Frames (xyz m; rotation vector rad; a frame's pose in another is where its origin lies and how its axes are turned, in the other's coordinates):
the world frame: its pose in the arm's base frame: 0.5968 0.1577 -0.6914 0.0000 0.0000 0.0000
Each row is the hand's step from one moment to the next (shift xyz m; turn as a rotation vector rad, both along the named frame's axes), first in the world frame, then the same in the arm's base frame.
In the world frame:
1: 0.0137 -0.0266 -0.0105 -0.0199 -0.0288 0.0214
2: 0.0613 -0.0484 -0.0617 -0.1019 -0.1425 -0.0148
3: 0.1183 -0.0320 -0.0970 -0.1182 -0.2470 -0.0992
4: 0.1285 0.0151 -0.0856 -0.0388 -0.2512 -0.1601
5: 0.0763 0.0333 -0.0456 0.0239 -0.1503 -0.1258
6: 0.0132 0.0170 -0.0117 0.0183 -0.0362 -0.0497
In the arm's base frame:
1: 0.0137 -0.0266 -0.0105 -0.0199 -0.0288 0.0214
2: 0.0613 -0.0484 -0.0617 -0.1019 -0.1425 -0.0148
3: 0.1183 -0.0320 -0.0970 -0.1182 -0.2470 -0.0992
4: 0.1285 0.0151 -0.0856 -0.0388 -0.2512 -0.1601
5: 0.0763 0.0333 -0.0456 0.0239 -0.1503 -0.1258
6: 0.0132 0.0170 -0.0117 0.0183 -0.0362 -0.0497

